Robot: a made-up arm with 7 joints. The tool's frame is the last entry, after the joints.
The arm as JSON. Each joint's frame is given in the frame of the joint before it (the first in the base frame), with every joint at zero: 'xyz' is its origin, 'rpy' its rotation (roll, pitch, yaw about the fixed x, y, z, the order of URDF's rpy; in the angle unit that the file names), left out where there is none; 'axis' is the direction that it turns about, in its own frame. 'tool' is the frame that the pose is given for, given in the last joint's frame.
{
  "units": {
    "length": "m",
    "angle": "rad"
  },
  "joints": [
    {
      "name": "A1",
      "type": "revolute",
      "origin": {
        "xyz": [
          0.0,
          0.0,
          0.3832
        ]
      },
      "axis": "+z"
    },
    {
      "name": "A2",
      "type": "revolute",
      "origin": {
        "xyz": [
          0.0,
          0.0,
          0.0
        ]
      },
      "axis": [
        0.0,
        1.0,
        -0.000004
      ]
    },
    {
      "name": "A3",
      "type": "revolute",
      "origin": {
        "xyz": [
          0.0,
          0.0,
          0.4
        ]
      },
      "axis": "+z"
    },
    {
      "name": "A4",
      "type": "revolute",
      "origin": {
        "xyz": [
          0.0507,
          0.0,
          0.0
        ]
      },
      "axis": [
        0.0,
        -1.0,
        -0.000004
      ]
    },
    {
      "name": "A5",
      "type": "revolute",
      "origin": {
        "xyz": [
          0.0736,
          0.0,
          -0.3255
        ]
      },
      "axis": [
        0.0,
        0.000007,
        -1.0
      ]
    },
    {
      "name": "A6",
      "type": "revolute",
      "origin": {
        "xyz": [
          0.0,
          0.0,
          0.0
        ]
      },
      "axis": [
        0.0,
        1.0,
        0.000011
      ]
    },
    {
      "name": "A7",
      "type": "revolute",
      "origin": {
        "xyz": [
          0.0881,
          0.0,
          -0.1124
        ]
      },
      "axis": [
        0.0,
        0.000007,
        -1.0
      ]
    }
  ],
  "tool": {
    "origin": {
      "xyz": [
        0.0,
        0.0,
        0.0
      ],
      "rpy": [
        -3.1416,
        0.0,
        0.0
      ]
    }
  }
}
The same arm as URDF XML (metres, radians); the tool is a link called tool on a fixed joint. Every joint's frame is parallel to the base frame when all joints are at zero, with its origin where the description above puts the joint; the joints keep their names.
<robot name="arm">
<link name="base_link"/>
<link name="link1"/>
<link name="link2"/>
<link name="link3"/>
<link name="link4"/>
<link name="link5"/>
<link name="link6"/>
<link name="link7"/>
<link name="tool"/>
<joint name="A1" type="continuous"><parent link="base_link"/><child link="link1"/><origin xyz="0.0000 0.0000 0.3832"/><axis xyz="0 0 1"/></joint>
<joint name="A2" type="continuous"><parent link="link1"/><child link="link2"/><origin xyz="0.0000 0.0000 0.0000"/><axis xyz="0 1 0"/></joint>
<joint name="A3" type="continuous"><parent link="link2"/><child link="link3"/><origin xyz="0.0000 0.0000 0.4000"/><axis xyz="0 0 1"/></joint>
<joint name="A4" type="continuous"><parent link="link3"/><child link="link4"/><origin xyz="0.0507 0.0000 0.0000"/><axis xyz="0 -1 0"/></joint>
<joint name="A5" type="continuous"><parent link="link4"/><child link="link5"/><origin xyz="0.0736 0.0000 -0.3255"/><axis xyz="0 0 -1"/></joint>
<joint name="A6" type="continuous"><parent link="link5"/><child link="link6"/><origin xyz="0.0000 0.0000 0.0000"/><axis xyz="0 1 0"/></joint>
<joint name="A7" type="continuous"><parent link="link6"/><child link="link7"/><origin xyz="0.0881 0.0000 -0.1124"/><axis xyz="0 0 -1"/></joint>
<joint name="tool_fixed" type="fixed"><parent link="link7"/><child link="tool"/><origin xyz="0.0000 0.0000 0.0000" rpy="3.1416 0.0000 0.0000"/></joint>
</robot>

